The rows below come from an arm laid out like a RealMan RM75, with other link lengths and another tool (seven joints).
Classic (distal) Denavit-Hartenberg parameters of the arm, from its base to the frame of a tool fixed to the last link. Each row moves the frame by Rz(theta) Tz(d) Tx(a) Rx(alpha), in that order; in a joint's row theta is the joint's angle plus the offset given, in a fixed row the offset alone. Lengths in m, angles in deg.
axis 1: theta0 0  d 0.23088  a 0  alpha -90
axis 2: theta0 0  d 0  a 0  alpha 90
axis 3: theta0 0  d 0.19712  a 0  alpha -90
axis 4: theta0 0  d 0  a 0  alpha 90
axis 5: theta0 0  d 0.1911  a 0  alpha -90
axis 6: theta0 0  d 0  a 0  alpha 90
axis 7: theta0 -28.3  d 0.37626  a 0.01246  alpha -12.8
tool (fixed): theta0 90  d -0.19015  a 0  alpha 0
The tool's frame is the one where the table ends.
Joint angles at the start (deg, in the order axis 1, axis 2, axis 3, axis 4, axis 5, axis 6, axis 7):
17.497 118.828 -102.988 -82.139 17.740 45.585 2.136
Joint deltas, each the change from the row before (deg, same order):
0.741 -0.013 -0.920 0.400 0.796 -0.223 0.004
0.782 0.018 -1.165 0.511 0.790 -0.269 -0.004
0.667 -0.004 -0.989 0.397 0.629 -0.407 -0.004
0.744 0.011 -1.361 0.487 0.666 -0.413 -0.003
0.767 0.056 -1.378 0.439 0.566 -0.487 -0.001
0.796 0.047 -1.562 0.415 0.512 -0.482 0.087
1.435 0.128 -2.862 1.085 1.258 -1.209 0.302
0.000 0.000 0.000 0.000 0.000 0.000 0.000
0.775 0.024 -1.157 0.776 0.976 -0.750 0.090
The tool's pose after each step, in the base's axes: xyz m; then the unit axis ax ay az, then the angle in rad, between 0 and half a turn. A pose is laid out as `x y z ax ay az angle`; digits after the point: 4 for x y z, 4 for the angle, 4 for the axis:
0.1895 0.3764 -0.0177 -0.5468 0.8236 0.1505 2.6355
0.1837 0.3756 -0.0254 -0.5540 0.8198 0.1449 2.6541
0.1783 0.3752 -0.0314 -0.5608 0.8158 0.1415 2.6691
0.1723 0.3738 -0.0392 -0.5694 0.8109 0.1354 2.6863
0.1657 0.3724 -0.0470 -0.5787 0.8051 0.1299 2.7030
0.1588 0.3704 -0.0552 -0.5887 0.7989 0.1236 2.7199
0.1477 0.3655 -0.0710 -0.6034 0.7894 0.1130 2.7547
0.1477 0.3655 -0.0710 -0.6034 0.7894 0.1130 2.7547
0.1434 0.3635 -0.0781 -0.6080 0.7864 0.1092 2.7733

